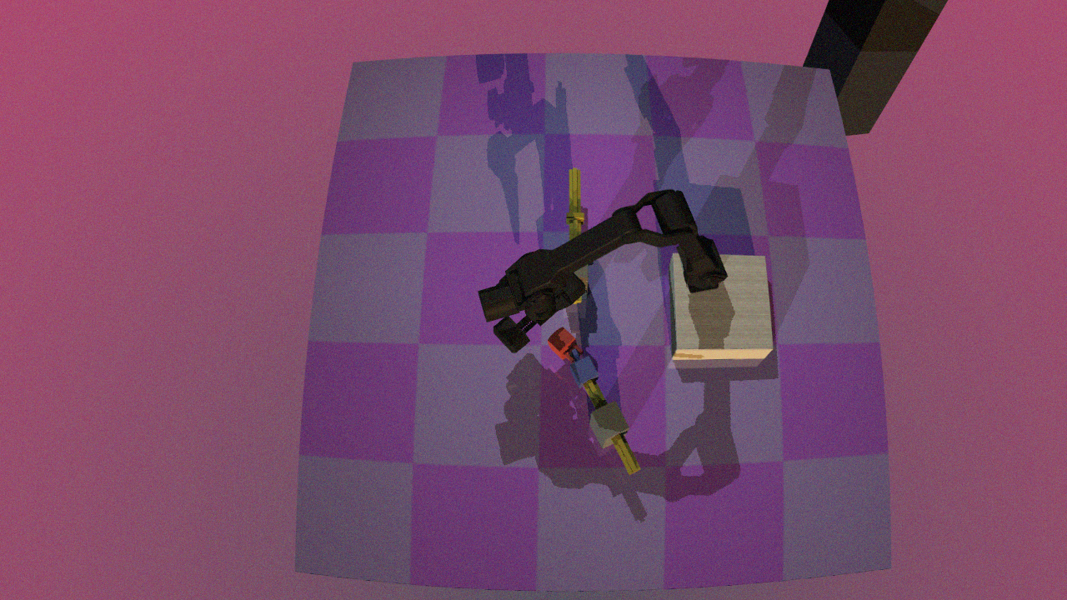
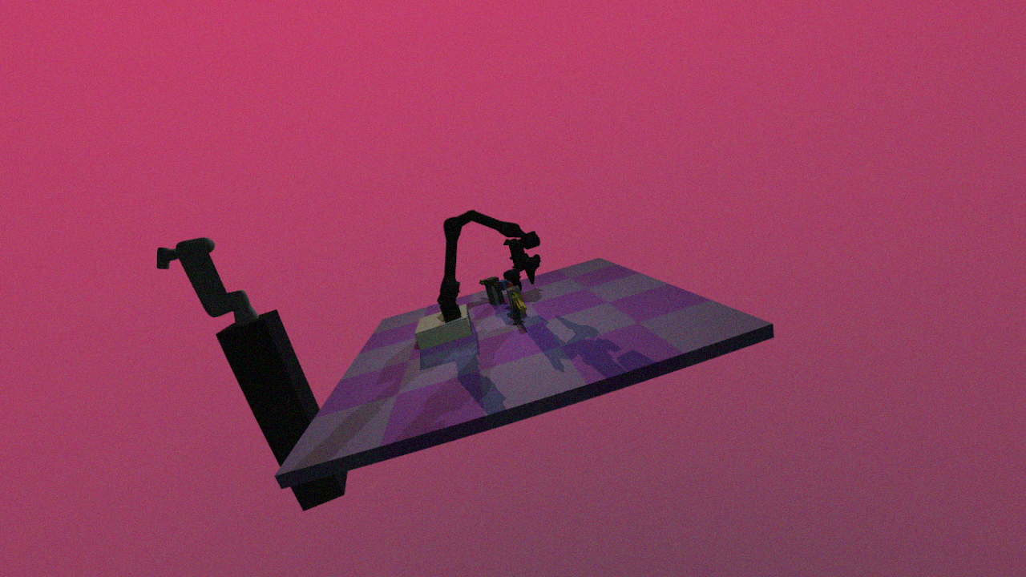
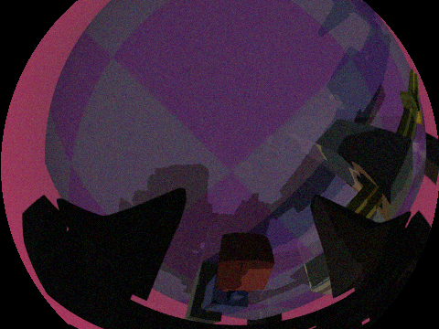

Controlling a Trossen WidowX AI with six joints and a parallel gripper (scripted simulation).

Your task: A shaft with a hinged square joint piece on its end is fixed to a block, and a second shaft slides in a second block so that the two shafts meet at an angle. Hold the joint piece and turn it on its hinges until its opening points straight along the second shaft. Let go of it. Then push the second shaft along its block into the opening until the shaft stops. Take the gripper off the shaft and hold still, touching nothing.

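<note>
The red square joint piece lies 40 mm behind my gripper tip, 60 mm to the left of it and 10 mm above it.
</note>
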